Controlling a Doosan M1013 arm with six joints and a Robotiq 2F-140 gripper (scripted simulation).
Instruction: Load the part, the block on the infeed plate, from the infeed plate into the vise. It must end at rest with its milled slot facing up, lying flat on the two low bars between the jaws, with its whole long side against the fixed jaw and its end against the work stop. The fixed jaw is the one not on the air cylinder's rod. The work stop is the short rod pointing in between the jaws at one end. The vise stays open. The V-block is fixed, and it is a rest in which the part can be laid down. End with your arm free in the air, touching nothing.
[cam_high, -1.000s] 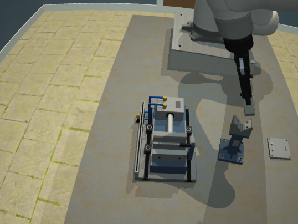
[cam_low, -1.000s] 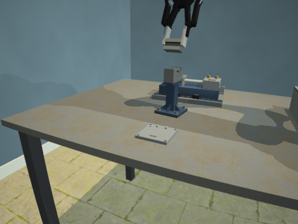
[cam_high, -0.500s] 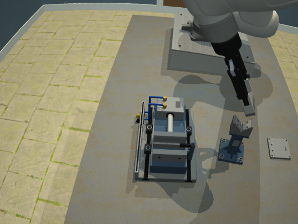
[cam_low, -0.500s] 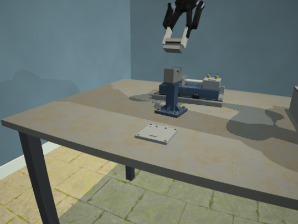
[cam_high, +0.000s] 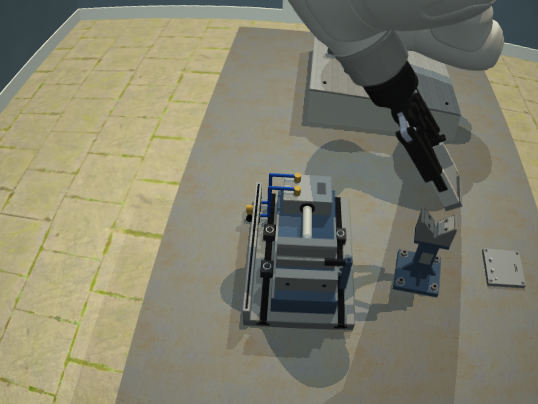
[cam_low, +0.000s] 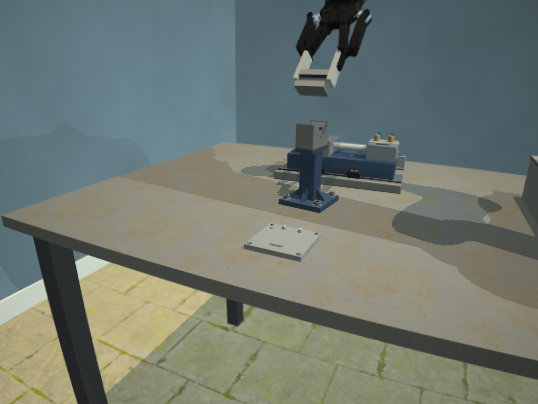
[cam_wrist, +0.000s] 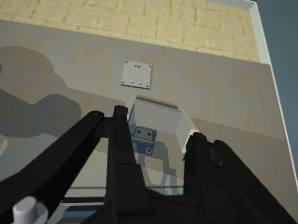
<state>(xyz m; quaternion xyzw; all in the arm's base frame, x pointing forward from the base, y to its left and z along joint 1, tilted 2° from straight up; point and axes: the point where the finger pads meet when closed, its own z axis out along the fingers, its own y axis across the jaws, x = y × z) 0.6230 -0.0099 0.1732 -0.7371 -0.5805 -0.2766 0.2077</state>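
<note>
The part lies 20 mm to the left of my hand and 20 mm below it. From my hand the other things lie so: work stop (170 mm below, 160 mm to the right, 40 mm ahead); then moving jaw (200 mm to the right, 180 mm below); then blue pedestal (200 mm below, 20 mm to the left).
</note>
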